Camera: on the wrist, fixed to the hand. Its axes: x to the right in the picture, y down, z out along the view.
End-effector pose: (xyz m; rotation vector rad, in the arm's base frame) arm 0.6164 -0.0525 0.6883 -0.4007 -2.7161 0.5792
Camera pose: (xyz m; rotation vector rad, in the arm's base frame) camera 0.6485 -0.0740 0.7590 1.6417 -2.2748 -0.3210
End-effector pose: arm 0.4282 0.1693 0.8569 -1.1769 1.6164 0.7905
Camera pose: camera 0.4496 0.1029 0.8971 -2.0079 0.0488 0.0524
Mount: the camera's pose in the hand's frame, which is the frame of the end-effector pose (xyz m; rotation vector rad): -0.0178 -0.0432 -0.0656 -0.3384 -0.1858 -1.5947
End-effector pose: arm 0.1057 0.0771 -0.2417 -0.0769 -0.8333 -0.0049
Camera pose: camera 0.1407 0.0290 -0.2959 0.2899 -0.8822 -1.6559
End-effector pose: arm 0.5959 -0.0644 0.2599 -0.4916 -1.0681 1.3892
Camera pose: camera 0.6763 -0.0695 0.2583 0.3057 -1.3184 -0.1679
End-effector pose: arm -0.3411 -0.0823 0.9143 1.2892 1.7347 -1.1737
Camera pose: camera -0.3774 -0.0324 0.9661 -0.6852 2.5910 -1.4883
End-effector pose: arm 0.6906 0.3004 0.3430 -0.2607 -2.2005 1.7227
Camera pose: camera 0.7339 0.3428 0.3960 1.2571 -1.7120 0.4547
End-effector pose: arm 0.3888 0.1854 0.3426 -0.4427 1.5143 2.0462
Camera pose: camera 0.4252 0.1282 0.2991 -1.0734 0.2829 0.9222
